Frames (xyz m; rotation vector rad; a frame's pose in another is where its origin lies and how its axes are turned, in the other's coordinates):
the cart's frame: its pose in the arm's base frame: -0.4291 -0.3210 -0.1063 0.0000 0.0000 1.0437
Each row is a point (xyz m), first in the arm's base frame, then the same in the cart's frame.
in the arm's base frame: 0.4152 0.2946 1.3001
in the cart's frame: 0.9568 -0.4200 1.4064
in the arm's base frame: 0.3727 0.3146 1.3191
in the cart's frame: 0.9527 -0.3732 1.4254
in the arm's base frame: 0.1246 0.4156 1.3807
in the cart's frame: 0.9151 -0.1080 1.4870
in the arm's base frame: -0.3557 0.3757 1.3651
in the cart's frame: 0.6391 0.2870 1.4714
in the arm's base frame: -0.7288 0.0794 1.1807
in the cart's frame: 0.1953 0.4604 1.2870
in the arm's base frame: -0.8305 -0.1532 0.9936
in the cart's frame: -0.0569 0.4313 1.0999
